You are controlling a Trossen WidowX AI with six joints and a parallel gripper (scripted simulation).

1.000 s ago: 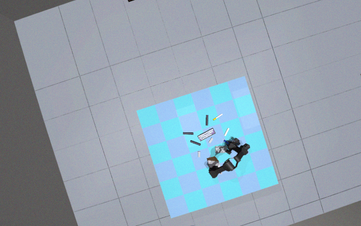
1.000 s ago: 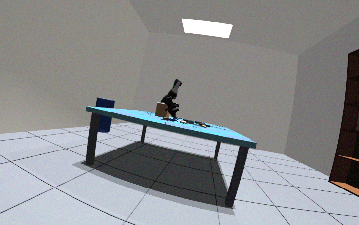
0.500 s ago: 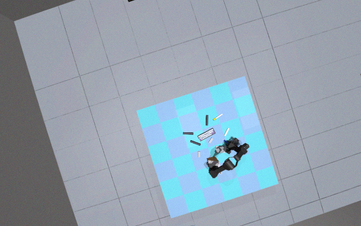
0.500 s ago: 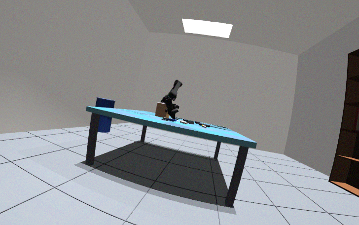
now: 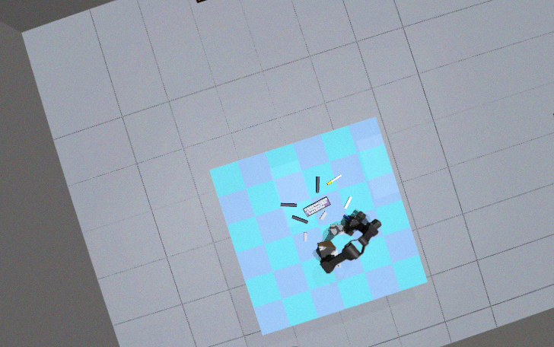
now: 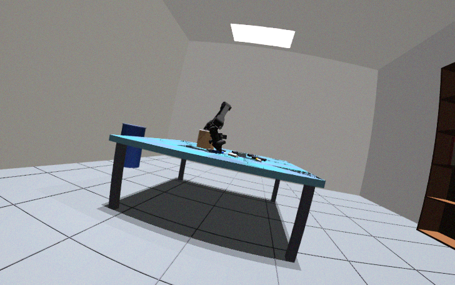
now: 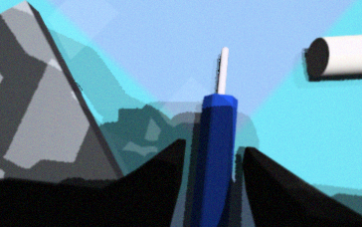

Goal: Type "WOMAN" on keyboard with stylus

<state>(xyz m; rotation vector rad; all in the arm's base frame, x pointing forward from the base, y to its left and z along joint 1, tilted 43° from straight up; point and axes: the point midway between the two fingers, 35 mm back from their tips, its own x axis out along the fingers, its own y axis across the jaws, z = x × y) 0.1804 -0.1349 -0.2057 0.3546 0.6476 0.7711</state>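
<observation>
The O key is 18 cm ahead of my gripper tip, 13 cm to the left of it and 1 cm above it. Round my gripper tip: stylus tip (4 cm ahead, 2 cm to the left); then grey pad (9 cm to the left, 6 cm behind); then stylus (1 cm to the left, 1 cm ahead).
</observation>
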